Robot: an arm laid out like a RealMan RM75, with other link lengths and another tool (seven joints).
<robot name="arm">
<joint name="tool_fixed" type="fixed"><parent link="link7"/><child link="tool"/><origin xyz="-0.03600 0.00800 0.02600" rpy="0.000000 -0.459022 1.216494"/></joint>
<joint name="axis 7" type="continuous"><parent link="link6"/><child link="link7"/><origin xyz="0.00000 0.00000 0.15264" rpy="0.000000 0.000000 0.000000"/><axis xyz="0 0 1"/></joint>
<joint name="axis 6" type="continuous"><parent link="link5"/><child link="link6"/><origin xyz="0.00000 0.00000 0.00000" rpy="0.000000 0.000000 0.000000"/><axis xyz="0 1 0"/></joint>
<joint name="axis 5" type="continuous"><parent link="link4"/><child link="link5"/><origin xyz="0.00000 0.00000 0.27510" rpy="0.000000 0.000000 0.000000"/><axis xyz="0 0 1"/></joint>
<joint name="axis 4" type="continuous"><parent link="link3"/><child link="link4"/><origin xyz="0.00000 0.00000 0.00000" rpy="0.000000 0.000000 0.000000"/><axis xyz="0 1 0"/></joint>
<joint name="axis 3" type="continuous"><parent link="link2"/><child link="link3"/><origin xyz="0.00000 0.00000 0.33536" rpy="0.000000 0.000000 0.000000"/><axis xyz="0 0 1"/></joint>
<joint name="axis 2" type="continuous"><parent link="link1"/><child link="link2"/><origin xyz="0.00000 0.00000 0.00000" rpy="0.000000 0.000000 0.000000"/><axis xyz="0 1 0"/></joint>
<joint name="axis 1" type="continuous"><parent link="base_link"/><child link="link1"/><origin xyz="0.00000 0.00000 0.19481" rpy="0.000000 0.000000 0.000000"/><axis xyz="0 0 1"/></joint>
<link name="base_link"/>
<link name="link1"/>
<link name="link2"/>
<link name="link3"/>
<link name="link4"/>
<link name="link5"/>
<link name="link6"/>
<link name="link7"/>
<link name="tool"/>
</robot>
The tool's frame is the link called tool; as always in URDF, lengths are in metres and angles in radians. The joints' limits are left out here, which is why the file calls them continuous.
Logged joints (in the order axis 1, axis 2, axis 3, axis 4, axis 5, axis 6, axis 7), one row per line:
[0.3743 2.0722 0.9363 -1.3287 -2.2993 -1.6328 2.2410]
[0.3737 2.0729 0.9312 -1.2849 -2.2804 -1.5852 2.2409]
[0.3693 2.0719 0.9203 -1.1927 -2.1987 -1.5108 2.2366]
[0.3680 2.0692 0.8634 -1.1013 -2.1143 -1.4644 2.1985]
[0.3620 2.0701 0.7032 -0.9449 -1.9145 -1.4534 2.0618]
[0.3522 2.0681 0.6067 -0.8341 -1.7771 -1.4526 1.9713]
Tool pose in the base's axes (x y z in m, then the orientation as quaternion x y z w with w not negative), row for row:
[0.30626 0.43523 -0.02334 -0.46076 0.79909 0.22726 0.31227]
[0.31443 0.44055 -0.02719 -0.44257 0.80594 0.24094 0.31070]
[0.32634 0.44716 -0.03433 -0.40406 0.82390 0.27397 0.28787]
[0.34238 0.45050 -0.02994 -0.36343 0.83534 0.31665 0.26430]
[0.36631 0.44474 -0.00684 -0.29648 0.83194 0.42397 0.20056]
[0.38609 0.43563 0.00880 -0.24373 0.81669 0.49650 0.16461]
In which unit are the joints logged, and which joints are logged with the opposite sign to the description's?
The joints are logged in radians. Opposite sign: axis 3.
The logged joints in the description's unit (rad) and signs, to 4 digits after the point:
[0.3743 2.0722 -0.9363 -1.3287 -2.2993 -1.6328 2.2410]
[0.3737 2.0729 -0.9312 -1.2849 -2.2804 -1.5852 2.2409]
[0.3693 2.0719 -0.9203 -1.1927 -2.1987 -1.5108 2.2366]
[0.3680 2.0692 -0.8634 -1.1013 -2.1143 -1.4644 2.1985]
[0.3620 2.0701 -0.7032 -0.9449 -1.9145 -1.4534 2.0618]
[0.3522 2.0681 -0.6067 -0.8341 -1.7771 -1.4526 1.9713]

